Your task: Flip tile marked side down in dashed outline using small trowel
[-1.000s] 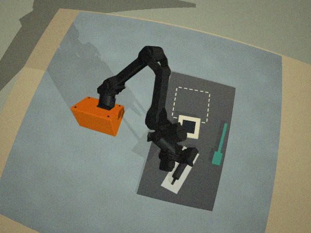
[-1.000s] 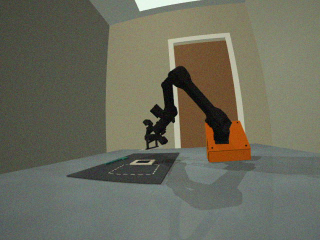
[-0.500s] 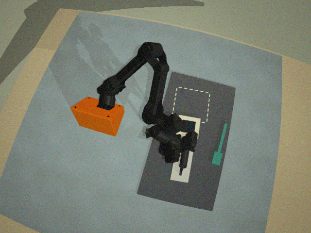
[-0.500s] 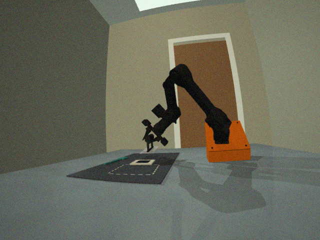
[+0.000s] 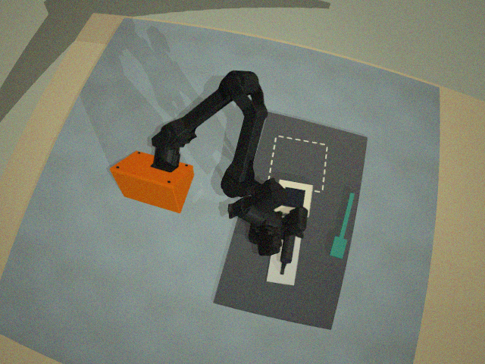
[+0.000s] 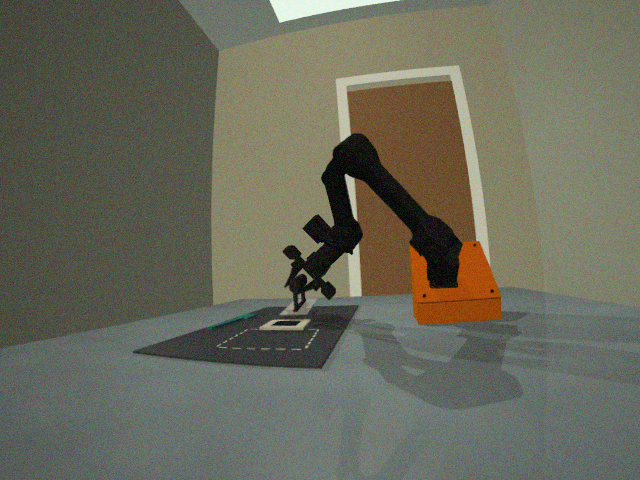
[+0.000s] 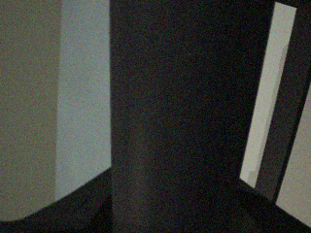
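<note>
My gripper tip is now 100 mm to the right of the dark mat, 90 mm above it and 10 mm past it. The rest, counted from my gripper tip: trowel 30 mm behind, 10 mm below; tile 140 mm to the left, 70 mm below, 40 mm behind; teal tool 130 mm ahead, 80 mm to the left, 70 mm below.
</note>
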